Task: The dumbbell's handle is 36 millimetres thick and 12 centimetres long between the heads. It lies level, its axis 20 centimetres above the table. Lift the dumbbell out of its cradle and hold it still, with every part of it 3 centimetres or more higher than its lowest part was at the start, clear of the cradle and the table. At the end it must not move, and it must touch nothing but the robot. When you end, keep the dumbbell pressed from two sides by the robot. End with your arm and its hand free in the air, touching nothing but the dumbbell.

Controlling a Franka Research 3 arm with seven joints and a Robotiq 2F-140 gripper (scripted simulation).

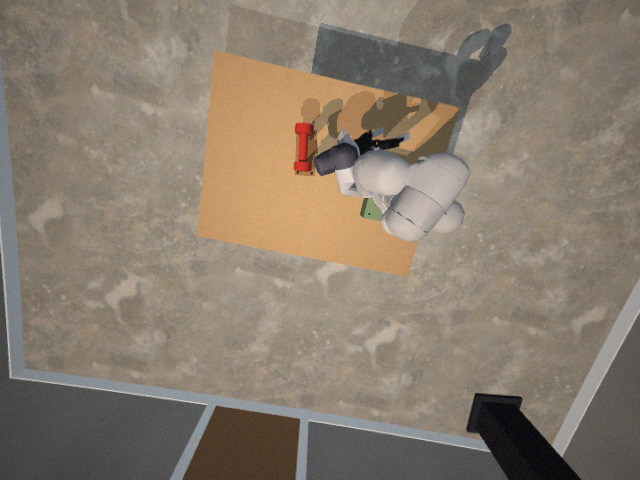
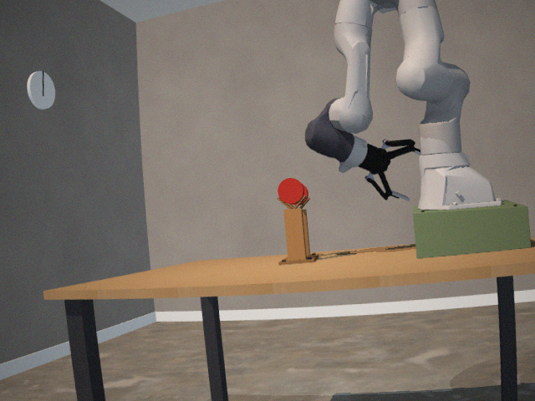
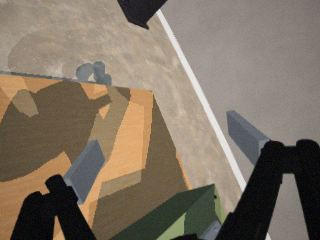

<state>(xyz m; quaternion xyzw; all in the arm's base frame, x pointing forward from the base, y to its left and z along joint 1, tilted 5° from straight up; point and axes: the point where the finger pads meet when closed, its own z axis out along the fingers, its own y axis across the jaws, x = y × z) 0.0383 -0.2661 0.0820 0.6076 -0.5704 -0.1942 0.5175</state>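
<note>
The red dumbbell lies 38 cm ahead of my hand, 9 cm to the left of it and 2 cm below it. From my hand the other things lie so: wooden cradle: 38 cm ahead, 9 cm to the left, 13 cm below.
</note>
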